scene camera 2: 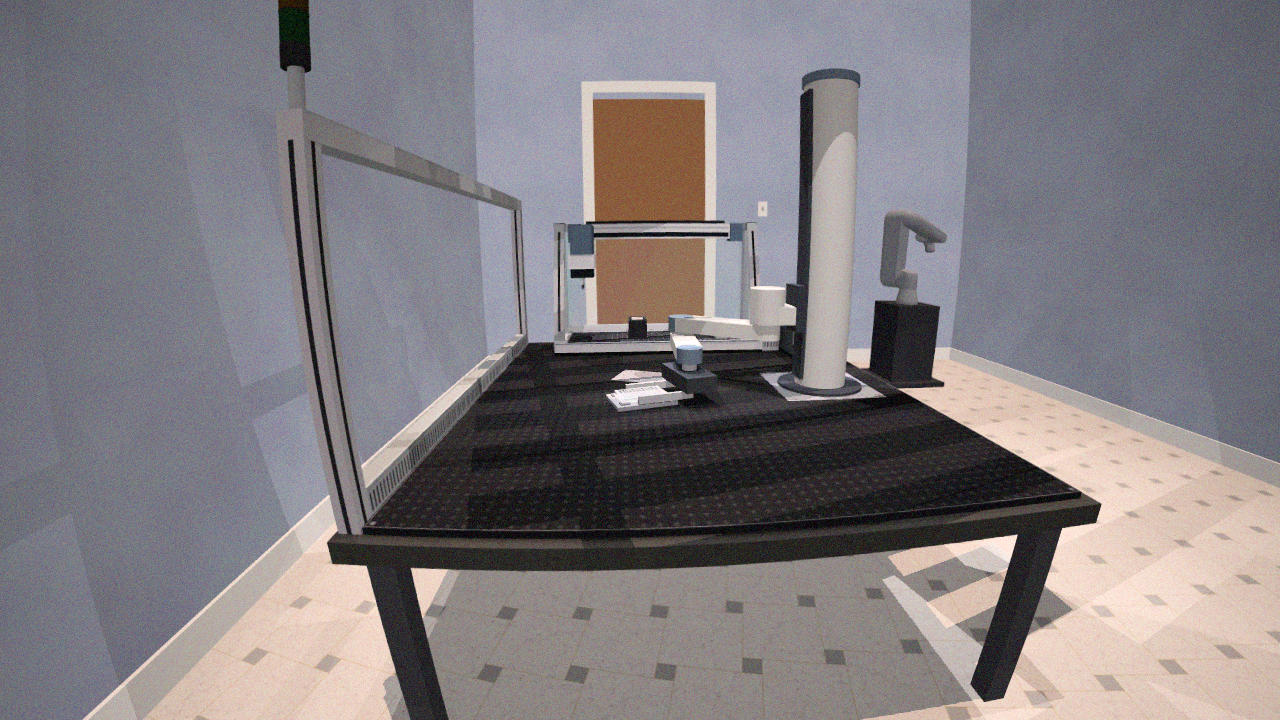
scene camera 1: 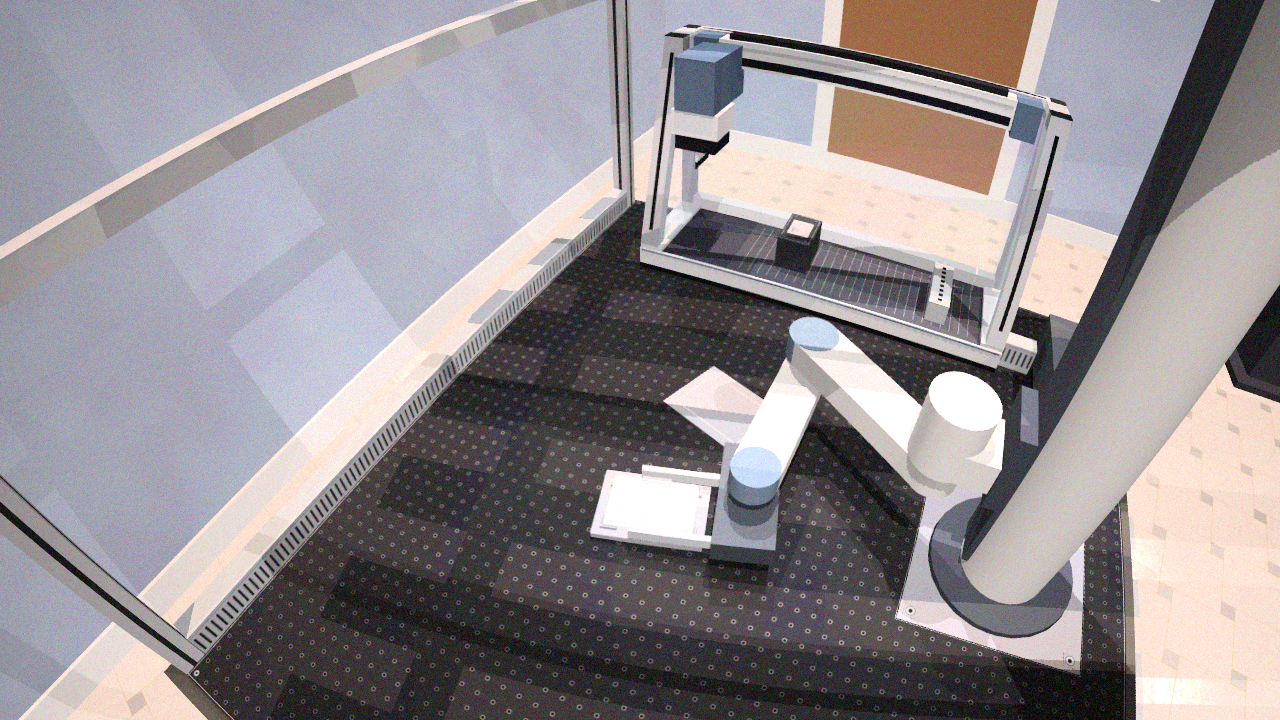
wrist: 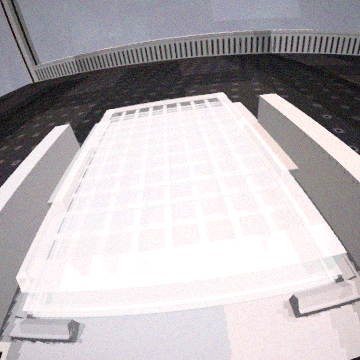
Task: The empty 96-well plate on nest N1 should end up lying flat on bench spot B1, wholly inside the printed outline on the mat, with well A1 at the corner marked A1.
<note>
My gripper (scene camera 1: 635, 500) grips a 96-well plate (scene camera 1: 653, 504).
The 96-well plate also shows in the wrist view (wrist: 173, 205). My gripper is seen too in scene camera 2 (scene camera 2: 632, 393) and in the wrist view (wrist: 165, 124).
</note>
